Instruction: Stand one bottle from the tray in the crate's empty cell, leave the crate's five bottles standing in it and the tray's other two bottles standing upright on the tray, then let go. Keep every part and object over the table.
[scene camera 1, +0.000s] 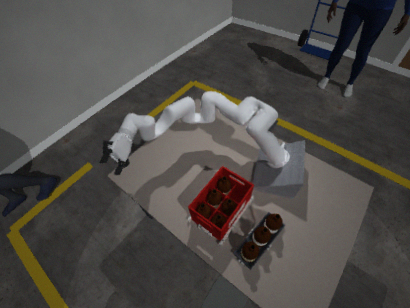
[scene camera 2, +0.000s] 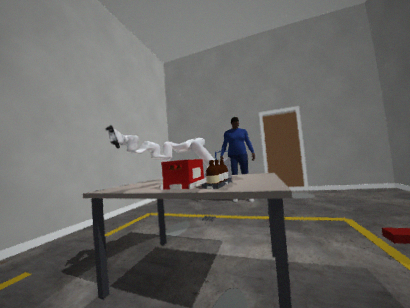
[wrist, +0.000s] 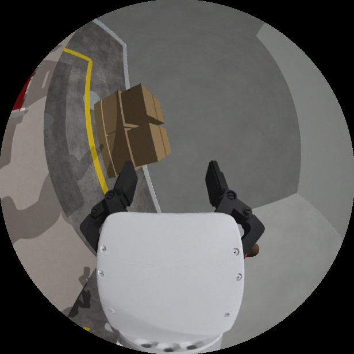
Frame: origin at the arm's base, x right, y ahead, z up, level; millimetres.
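Seen in the pictures: gripper, fingertip midpoint: (scene camera 1: 109, 168) (scene camera 2: 110, 134); arm's base at its link origin: (scene camera 1: 278, 158).
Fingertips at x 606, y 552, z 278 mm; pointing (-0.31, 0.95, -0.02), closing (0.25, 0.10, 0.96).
Offsets run from my fingertips to a thing's top centre. "*": to the spot under its first point. Level surfaces: height alone.
The red crate @[dx -428, dy -180, dz -200 mm] (scene camera 1: 203, 224) (scene camera 2: 172, 178) (wrist: 23, 96) stands on the table. In scene camera 1 five brown bottles stand in it, and the cell @[* dx -478, dy -303, dz -340 mm] (scene camera 1: 239, 191) at its upper right, toward the arm's base, is empty. The dark tray @[dx -663, dy -119, dz -350 mm] (scene camera 1: 264, 250) (scene camera 2: 215, 186) is beside the crate. Three brown bottles stand upright on it in a row: one bottle @[dx -691, dy -201, dz -215 mm] (scene camera 1: 274, 221) nearest the base, a middle bottle @[dx -661, dy -121, dz -215 mm] (scene camera 1: 262, 235) and a front bottle @[dx -638, dy -32, dz -215 mm] (scene camera 1: 250, 251). My gripper (scene camera 1: 111, 166) (scene camera 2: 110, 137) (wrist: 170, 169) is open and empty, raised high at the far left, well away from crate and tray.
The arm's grey base block (scene camera 1: 282, 177) stands on the table @[dz -375 mm] (scene camera 1: 332, 215) (scene camera 2: 250, 188) behind the tray. A person in blue (scene camera 1: 367, 30) (scene camera 2: 236, 142) stands beyond the table. Another person's legs (scene camera 1: 25, 187) show at left. Cardboard boxes (wrist: 145, 107) are stacked by a wall.
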